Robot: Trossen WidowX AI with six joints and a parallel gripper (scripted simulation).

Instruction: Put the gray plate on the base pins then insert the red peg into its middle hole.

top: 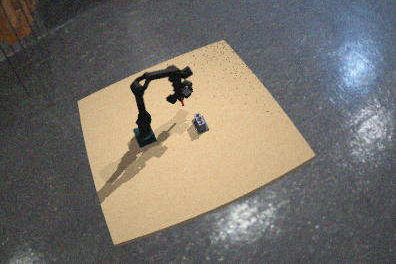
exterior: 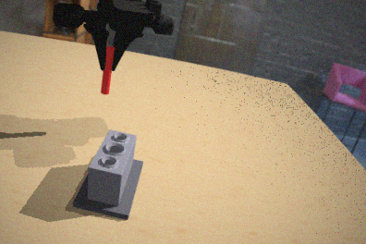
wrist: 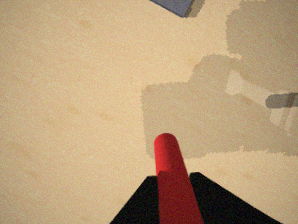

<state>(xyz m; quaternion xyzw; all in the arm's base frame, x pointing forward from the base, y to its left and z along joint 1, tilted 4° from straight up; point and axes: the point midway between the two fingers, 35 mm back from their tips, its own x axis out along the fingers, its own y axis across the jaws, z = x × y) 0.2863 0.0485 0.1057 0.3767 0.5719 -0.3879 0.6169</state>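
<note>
My gripper tip is now 40 mm short of the gray plate, 150 mm to the left of it and 70 mm above it. From my gripper tip the other things lie so: base 40 mm ahead, 150 mm to the right, 100 mm below; then red peg right at my gripper tip.
</note>
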